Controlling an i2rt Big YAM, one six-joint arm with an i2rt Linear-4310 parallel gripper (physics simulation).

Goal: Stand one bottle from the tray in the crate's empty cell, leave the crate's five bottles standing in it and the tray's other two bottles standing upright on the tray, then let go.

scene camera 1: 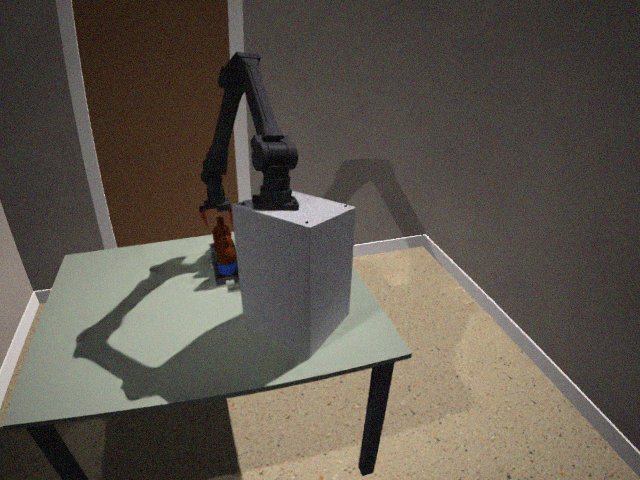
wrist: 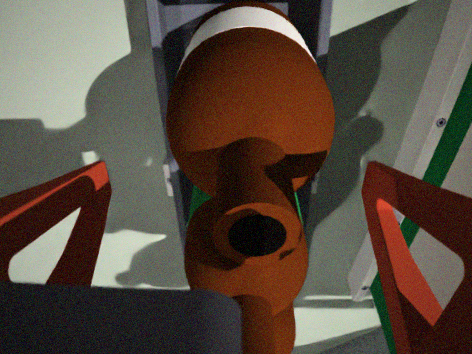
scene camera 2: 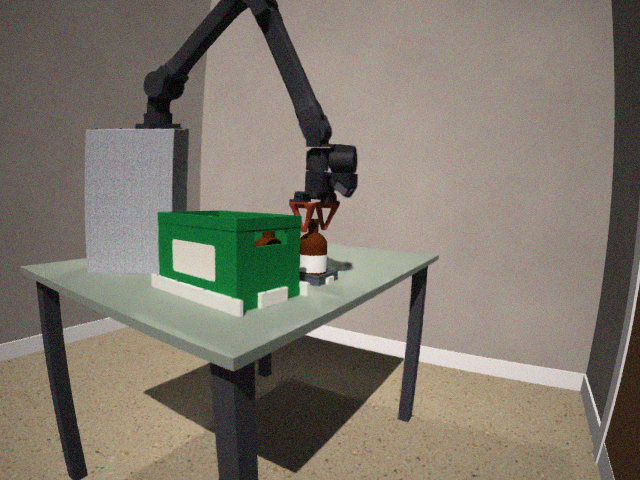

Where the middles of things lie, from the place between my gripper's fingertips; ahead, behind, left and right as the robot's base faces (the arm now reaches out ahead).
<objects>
Right now my hand is 34 cm to the left of the white strip (scene camera 2: 217, 301), 11 cm above it and 6 cm past it.
</objects>
